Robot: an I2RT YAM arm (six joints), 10 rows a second.
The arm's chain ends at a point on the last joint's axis. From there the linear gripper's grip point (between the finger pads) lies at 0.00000 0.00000 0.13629 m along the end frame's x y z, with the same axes.
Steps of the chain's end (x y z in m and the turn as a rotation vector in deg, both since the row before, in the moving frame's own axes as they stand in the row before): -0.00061, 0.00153, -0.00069, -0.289, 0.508, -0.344; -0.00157, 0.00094, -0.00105, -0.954, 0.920, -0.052; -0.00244, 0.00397, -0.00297, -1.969, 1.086, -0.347; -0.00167, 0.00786, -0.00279, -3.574, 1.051, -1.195; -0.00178, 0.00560, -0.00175, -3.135, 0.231, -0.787; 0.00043, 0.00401, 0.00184, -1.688, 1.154, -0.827; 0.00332, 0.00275, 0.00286, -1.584, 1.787, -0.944; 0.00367, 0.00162, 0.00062, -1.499, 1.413, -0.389
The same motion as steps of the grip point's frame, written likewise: 0.00060, 0.00221, -0.00070, -0.289, 0.508, -0.344; 0.00062, 0.00321, -0.00109, -0.954, 0.920, -0.052; 0.00016, 0.00864, -0.00307, -1.969, 1.086, -0.347; 0.00092, 0.01633, -0.00308, -3.574, 1.051, -1.195; -0.00118, 0.01305, -0.00196, -3.135, 0.231, -0.787; 0.00320, 0.00800, 0.00175, -1.688, 1.154, -0.827; 0.00760, 0.00648, 0.00274, -1.584, 1.787, -0.944; 0.00704, 0.00517, 0.00053, -1.499, 1.413, -0.389
